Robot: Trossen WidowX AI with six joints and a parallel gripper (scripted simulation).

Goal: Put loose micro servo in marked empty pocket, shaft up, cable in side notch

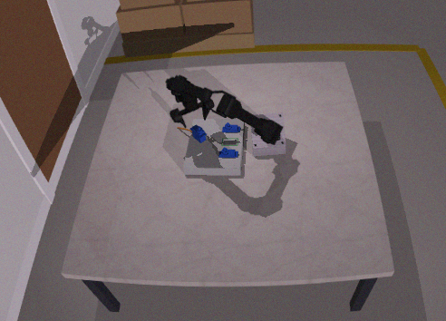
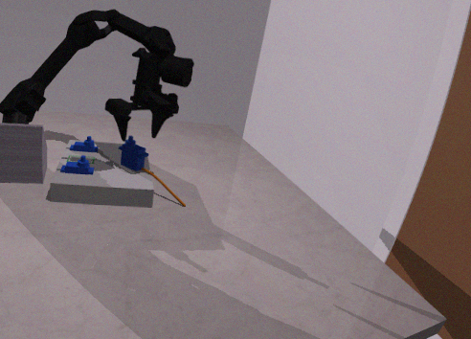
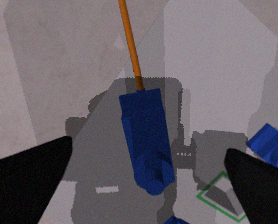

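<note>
Now: gripper tip 30 mm past the grey deck, 40 mm to the right of it and 100 mm above it.
</note>
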